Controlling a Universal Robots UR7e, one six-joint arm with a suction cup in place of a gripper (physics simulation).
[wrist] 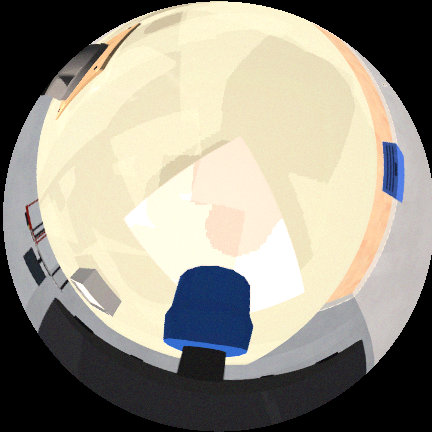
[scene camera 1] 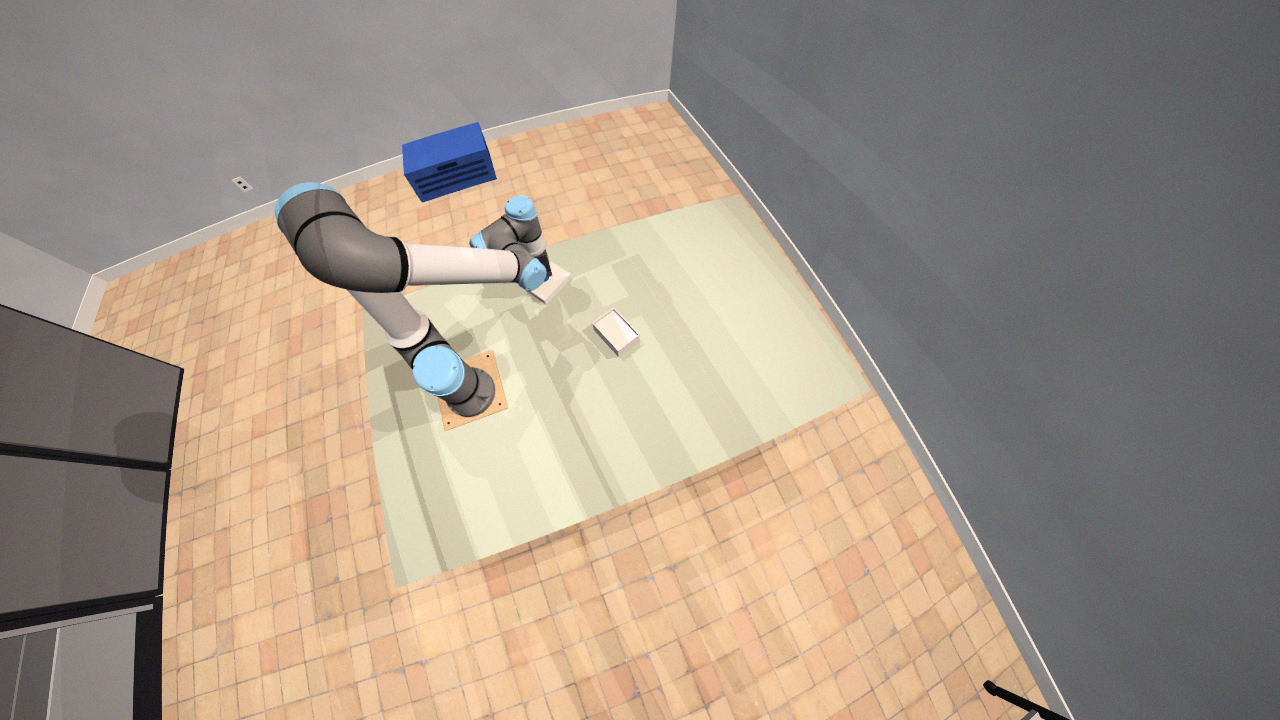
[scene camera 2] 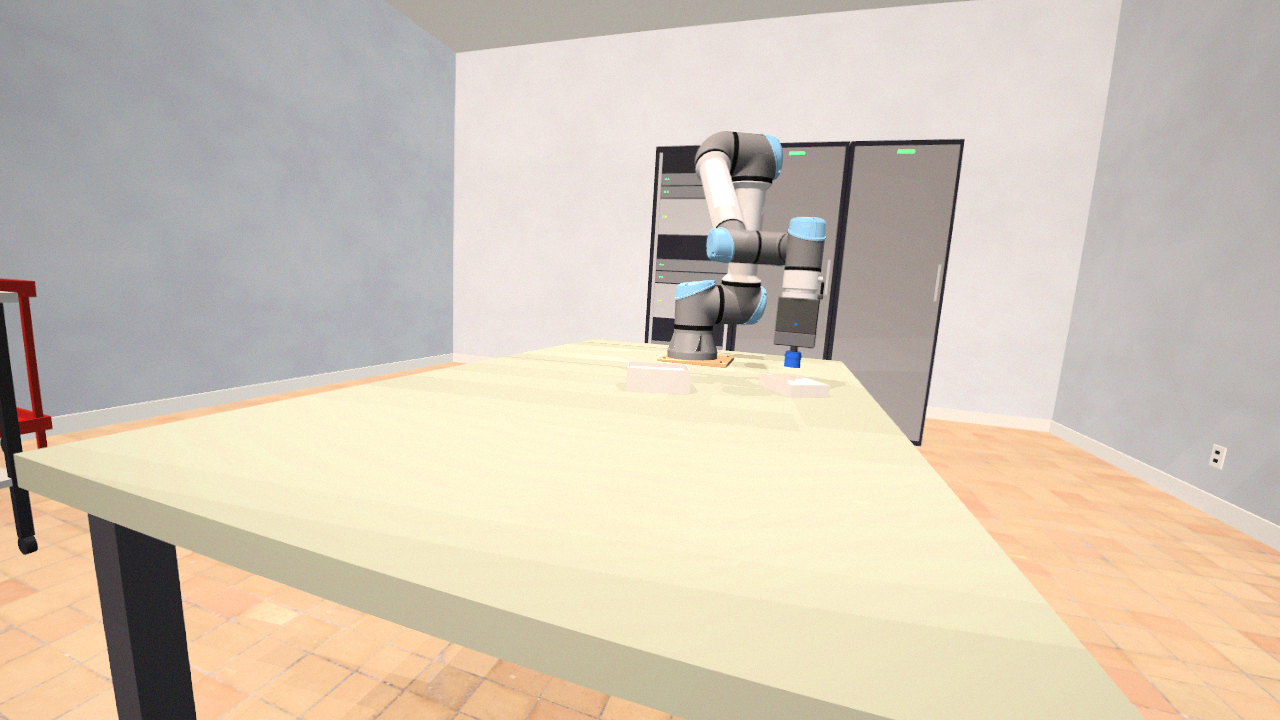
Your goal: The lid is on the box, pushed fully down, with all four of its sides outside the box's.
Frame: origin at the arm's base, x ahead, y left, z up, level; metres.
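Seen in the pictures: end effector, tool point: (wrist: 213, 290) (scene camera 2: 791, 366); arm's base, origin of the base link: (scene camera 1: 471, 392) (scene camera 2: 691, 357).
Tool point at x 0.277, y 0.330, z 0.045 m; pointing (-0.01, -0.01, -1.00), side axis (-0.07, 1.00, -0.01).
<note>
Offsets run from my tool point to a thing's top centre. Level surfaces: height alone.
The white lid @[dx +0.008, dy +0.006, dz -0.026 m] (scene camera 1: 554, 287) (scene camera 2: 808, 388) (wrist: 250, 175) lies flat on the table, near its edge on the blue chest's side. The pale box @[dx +0.193, dy -0.238, dz -0.005 m] (scene camera 1: 614, 330) (scene camera 2: 657, 380) (wrist: 102, 291) stands upright on the table with its top open, apart from the lid. My gripper, a blue suction cup (scene camera 1: 547, 276) (scene camera 2: 792, 365) (wrist: 214, 275), points down over the lid with a small gap below it in the second scene view. It is open and holds nothing. In the first scene view the wrist hides part of the lid.
The table @[dz -0.053 m] (scene camera 1: 716, 358) (scene camera 2: 537, 492) carries the arm's wooden base plate (scene camera 1: 498, 394). A blue chest (scene camera 1: 447, 162) (wrist: 392, 171) stands on the floor beyond the table. Dark cabinets (scene camera 2: 895, 268) stand behind the arm. A red-framed cart (scene camera 2: 29, 358) is at the left of the second scene view.
</note>
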